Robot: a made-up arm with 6 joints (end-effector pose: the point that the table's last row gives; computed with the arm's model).
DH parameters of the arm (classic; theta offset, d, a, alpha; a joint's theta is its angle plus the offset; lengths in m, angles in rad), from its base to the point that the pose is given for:
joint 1: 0 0.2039 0 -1.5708
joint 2: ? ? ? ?
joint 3: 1.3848 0 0.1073 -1.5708
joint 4: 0 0.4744 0 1.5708
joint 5: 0 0 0.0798 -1.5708
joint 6: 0 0.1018 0 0
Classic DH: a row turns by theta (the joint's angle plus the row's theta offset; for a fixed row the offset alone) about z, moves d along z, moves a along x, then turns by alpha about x.
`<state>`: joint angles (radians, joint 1 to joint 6).
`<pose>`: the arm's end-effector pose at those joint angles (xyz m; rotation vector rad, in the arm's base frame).
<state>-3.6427 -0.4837 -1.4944 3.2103 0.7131 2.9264</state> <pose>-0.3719 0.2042 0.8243 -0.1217 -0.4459 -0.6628</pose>
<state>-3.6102 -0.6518 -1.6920 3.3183 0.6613 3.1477</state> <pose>-0.2029 0.1026 0.9609 -0.1471 -0.1050 -0.3294</pose>
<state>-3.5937 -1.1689 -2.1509 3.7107 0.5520 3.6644</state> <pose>0.3938 -0.2000 0.9412 0.2379 0.6804 0.6391</pose>
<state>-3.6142 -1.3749 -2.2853 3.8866 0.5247 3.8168</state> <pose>0.5725 -0.3064 0.7886 0.5452 0.8478 0.9637</pose>
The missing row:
joint 2: -1.3848 0 0.2898 0
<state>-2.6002 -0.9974 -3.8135 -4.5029 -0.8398 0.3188</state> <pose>0.5202 0.4601 0.2759 -0.7159 -1.8399 -2.1292</pose>
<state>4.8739 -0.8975 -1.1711 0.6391 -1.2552 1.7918</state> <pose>-0.0569 -0.1014 0.8088 0.7580 -0.2517 -2.3991</pose>
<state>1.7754 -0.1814 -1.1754 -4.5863 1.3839 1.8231</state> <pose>-0.2016 0.5557 0.4876 1.8624 -0.4678 -2.0231</pose>
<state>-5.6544 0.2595 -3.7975 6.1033 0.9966 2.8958</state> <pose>-0.1300 -0.1039 0.9904 -0.1476 0.5927 0.2310</pose>
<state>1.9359 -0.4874 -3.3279 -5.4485 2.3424 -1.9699</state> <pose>0.0501 -0.3981 0.8275 1.9540 -1.4862 -1.9119</pose>
